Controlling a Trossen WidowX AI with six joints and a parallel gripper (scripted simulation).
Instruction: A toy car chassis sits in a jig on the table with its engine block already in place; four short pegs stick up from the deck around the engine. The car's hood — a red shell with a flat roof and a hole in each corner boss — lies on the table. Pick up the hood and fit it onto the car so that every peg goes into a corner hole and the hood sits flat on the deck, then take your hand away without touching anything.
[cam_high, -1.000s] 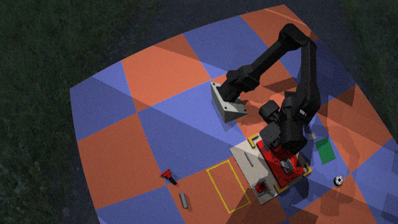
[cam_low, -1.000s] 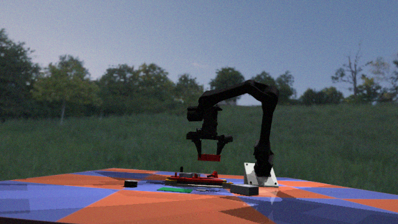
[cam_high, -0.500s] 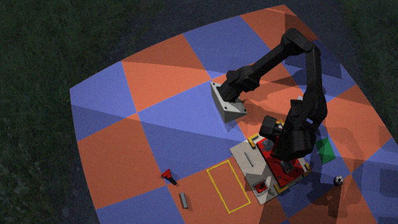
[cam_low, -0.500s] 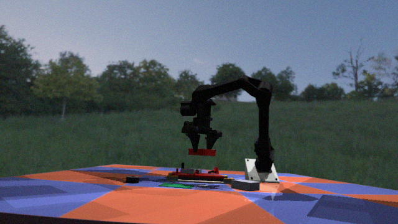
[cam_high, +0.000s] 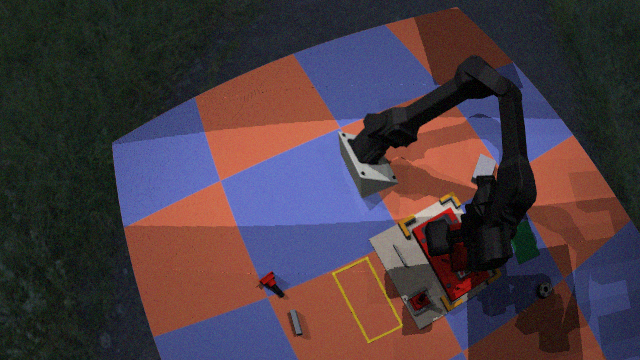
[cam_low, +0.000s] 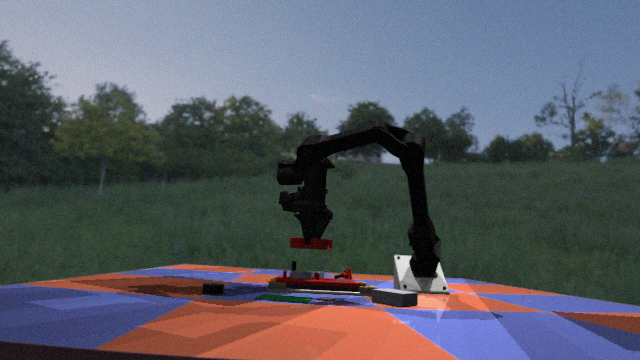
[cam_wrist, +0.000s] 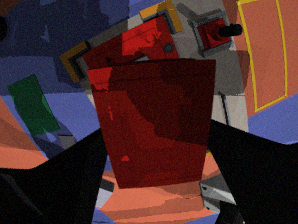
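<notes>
Now: the grey engine block 2 cm ahead of my gripper tip, 1 cm to the left of it and 8 cm below it. From my gripper tip the other things lie so: green plate (5 cm ahead, 19 cm to the left, 11 cm below); then grey jig (2 cm behind, 2 cm to the right, 10 cm below); then red hood (1 cm above).
</notes>
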